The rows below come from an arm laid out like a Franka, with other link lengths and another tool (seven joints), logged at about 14 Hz.
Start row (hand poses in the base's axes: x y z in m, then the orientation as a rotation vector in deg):
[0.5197 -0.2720 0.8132 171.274 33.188 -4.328]
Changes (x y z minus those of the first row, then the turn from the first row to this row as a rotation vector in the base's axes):
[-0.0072 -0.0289 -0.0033 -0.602 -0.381 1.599]
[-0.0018 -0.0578 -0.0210 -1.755 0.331 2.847]
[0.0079 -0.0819 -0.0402 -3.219 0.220 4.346]
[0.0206 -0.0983 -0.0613 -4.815 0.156 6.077]
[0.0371 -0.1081 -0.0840 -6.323 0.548 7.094]
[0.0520 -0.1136 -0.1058 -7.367 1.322 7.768]
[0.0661 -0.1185 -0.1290 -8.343 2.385 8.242]
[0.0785 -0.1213 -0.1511 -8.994 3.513 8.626]
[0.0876 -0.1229 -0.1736 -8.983 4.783 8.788]
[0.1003 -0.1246 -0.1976 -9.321 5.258 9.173]
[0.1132 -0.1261 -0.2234 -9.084 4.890 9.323]
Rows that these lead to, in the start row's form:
[0.5125 -0.3009 0.8099 170.127 35.392 -3.802]
[0.5179 -0.3298 0.7922 168.691 37.047 -5.075]
[0.5276 -0.3539 0.7730 166.743 38.877 -5.179]
[0.5403 -0.3703 0.7519 164.568 40.973 -5.365]
[0.5568 -0.3801 0.7292 162.785 42.079 -6.238]
[0.5717 -0.3856 0.7074 161.608 42.843 -7.562]
[0.5858 -0.3905 0.6842 160.589 43.362 -9.288]
[0.5982 -0.3933 0.6621 159.904 43.840 -11.029]
[0.6073 -0.3949 0.6396 159.934 44.198 -12.842]
[0.6200 -0.3966 0.6156 159.481 44.691 -13.566]
[0.6329 -0.3981 0.5898 159.627 44.930 -12.976]

